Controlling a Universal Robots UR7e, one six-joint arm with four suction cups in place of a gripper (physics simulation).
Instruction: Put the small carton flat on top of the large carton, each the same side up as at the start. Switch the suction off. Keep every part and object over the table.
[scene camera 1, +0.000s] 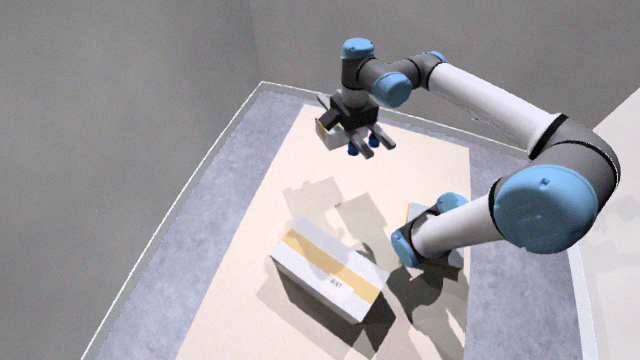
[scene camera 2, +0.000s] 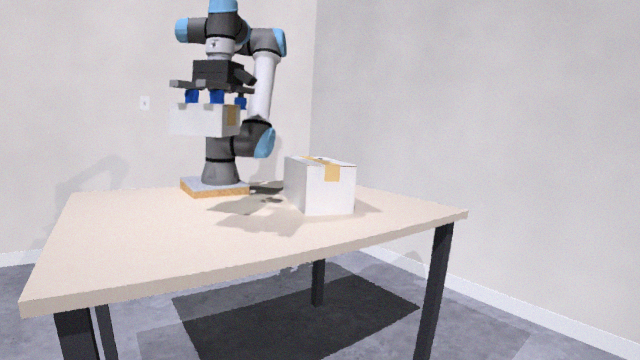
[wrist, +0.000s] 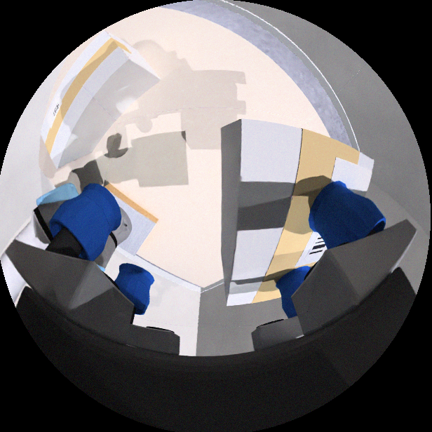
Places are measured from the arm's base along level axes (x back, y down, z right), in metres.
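Where they show: arm's base, link origin: (scene camera 2: 220, 181).
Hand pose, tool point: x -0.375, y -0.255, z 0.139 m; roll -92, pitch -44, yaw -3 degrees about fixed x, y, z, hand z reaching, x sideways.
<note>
Things, the pixels of their centre, and the offset from my tool point. Level surfaces: height alone.
- small white carton, body centre: (scene camera 2: 204, 118) (scene camera 1: 342, 126) dx -0.041, dy +0.029, dz +0.045 m
- large white carton, body centre: (scene camera 1: 327, 271) (scene camera 2: 315, 181) dx +0.053, dy +0.221, dz -0.369 m
- table, surface height: dy +0.297 m
The small white carton (scene camera 1: 336, 140) (scene camera 2: 196, 120) (wrist: 262, 155), with a tan tape strip and a barcode label on top, hangs roughly level in the air, well above the table. My suction gripper (scene camera 1: 354, 131) (scene camera 2: 216, 96) (wrist: 215, 254) holds it from above. In the wrist view the two right cups sit on its top; the two left cups hang free beside it. The large white carton (scene camera 1: 322, 260) (scene camera 2: 330, 192) (wrist: 117, 92), taped and labelled on top, stands upright on the table. The small carton is off to one side of it, apart from it.
The arm's base plate (scene camera 1: 452, 257) (scene camera 2: 215, 190) (wrist: 140, 232) stands on the table (scene camera 1: 235, 300) (scene camera 2: 150, 250) (wrist: 200, 210), beyond the large carton in scene camera 2. Shadows of the arm and small carton fall beside the large carton. Walls stand around the table.
</note>
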